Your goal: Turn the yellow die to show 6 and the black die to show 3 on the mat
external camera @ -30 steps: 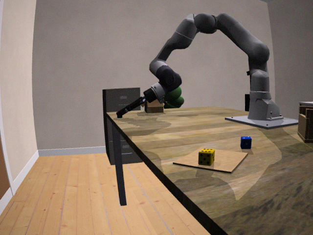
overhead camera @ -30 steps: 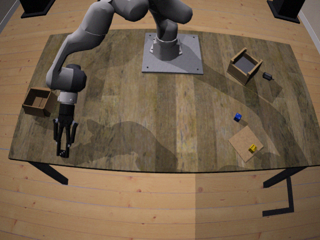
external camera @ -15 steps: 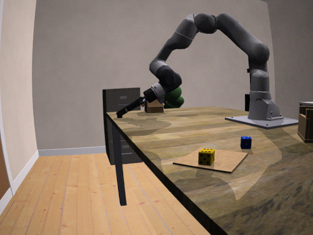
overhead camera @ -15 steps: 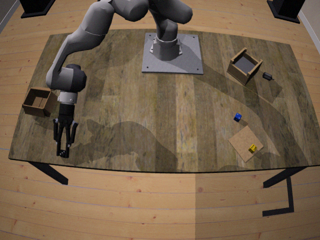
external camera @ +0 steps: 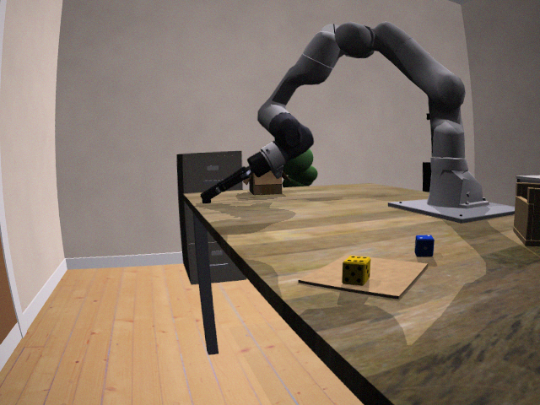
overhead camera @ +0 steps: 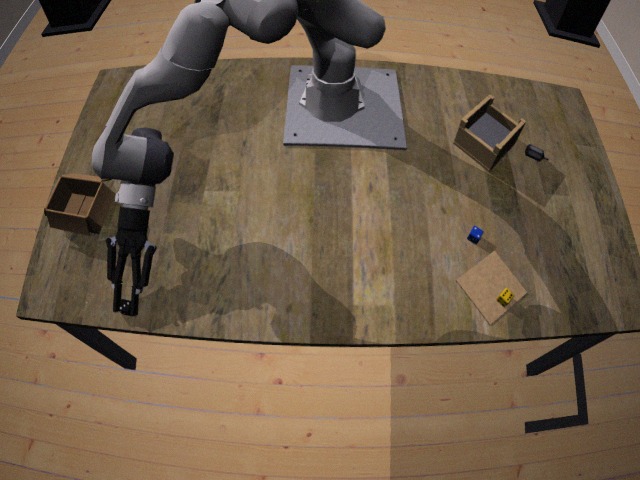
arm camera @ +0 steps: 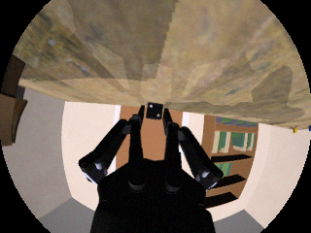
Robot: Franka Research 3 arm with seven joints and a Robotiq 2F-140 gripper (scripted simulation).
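Now: the black die 10 mm ahead of my hand and 10 mm below it. The rest, counted from my hand: cardboard box 240 mm behind, 210 mm to the right, 10 mm above; tan mat 110 mm behind, 870 mm to the left, 30 mm below; blue die 240 mm behind, 830 mm to the left, 10 mm below.
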